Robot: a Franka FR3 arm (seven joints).
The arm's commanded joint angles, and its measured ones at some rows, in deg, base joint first. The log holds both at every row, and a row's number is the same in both.
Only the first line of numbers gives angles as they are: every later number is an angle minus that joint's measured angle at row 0.
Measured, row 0:
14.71, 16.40, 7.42, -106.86, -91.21, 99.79, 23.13
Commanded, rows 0 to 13:
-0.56, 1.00, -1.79, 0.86, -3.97, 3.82, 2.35
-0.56, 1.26, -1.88, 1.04, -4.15, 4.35, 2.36
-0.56, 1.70, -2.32, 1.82, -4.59, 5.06, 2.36
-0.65, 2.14, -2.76, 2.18, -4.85, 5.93, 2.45
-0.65, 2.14, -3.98, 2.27, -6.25, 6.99, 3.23
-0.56, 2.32, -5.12, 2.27, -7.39, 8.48, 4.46
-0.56, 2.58, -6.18, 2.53, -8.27, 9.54, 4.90
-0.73, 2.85, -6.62, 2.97, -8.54, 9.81, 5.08
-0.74, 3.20, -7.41, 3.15, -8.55, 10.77, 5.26
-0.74, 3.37, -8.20, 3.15, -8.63, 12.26, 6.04
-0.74, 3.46, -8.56, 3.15, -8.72, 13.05, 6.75
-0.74, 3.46, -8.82, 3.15, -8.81, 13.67, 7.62
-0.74, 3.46, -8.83, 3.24, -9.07, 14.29, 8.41
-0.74, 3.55, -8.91, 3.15, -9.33, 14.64, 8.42
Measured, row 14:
-0.11, 2.54, -8.87, 2.08, -7.03, 12.48, 6.10
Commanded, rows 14 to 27:
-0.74, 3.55, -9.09, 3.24, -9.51, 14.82, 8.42
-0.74, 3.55, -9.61, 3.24, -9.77, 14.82, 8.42
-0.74, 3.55, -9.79, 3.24, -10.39, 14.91, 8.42
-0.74, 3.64, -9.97, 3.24, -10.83, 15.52, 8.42
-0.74, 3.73, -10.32, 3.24, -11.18, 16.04, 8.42
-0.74, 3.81, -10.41, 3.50, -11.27, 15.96, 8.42
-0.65, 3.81, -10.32, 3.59, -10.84, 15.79, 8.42
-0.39, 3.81, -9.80, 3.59, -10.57, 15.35, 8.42
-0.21, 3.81, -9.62, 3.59, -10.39, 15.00, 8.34
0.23, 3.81, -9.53, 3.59, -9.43, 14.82, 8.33
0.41, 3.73, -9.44, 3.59, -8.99, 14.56, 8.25
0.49, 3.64, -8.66, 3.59, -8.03, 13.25, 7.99
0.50, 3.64, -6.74, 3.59, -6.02, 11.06, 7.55
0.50, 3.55, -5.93, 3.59, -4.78, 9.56, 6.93
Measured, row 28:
0.01, 2.99, -9.10, 2.70, -8.15, 13.17, 9.22
